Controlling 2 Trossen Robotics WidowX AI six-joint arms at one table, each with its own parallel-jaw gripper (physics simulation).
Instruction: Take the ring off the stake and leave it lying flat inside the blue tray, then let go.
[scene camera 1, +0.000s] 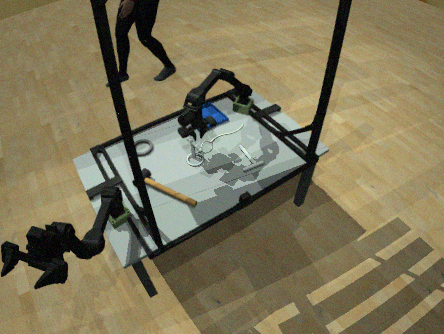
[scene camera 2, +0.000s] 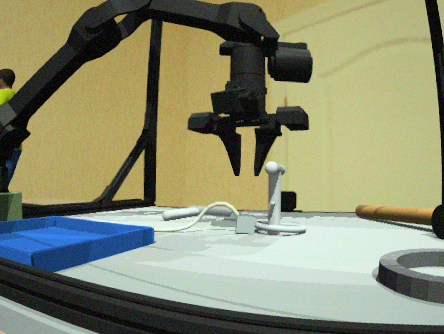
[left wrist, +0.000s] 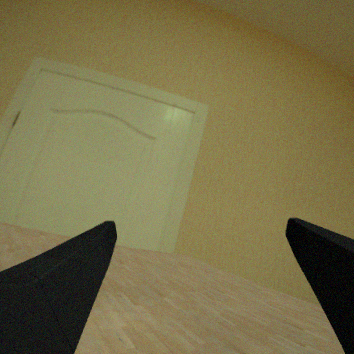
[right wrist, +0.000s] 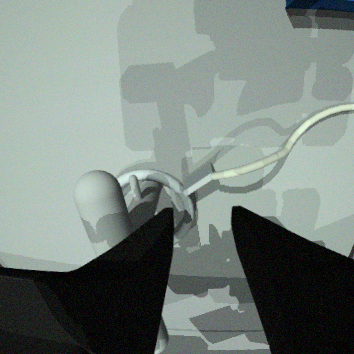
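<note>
The white ring lies low at the foot of the upright grey-white stake and appears to be around it. The stake has a rounded top bar and a small peg. My right gripper is partly open and empty, pointing down, beside the stake top and above the ring. Its finger hides part of both in the right wrist view. The blue tray holds no ring. My left gripper is wide open and empty, off the table.
A pale cord runs from a small block by the ring. A dark grey ring, a wooden-handled hammer and a T-shaped grey tool lie on the table. Black posts stand around.
</note>
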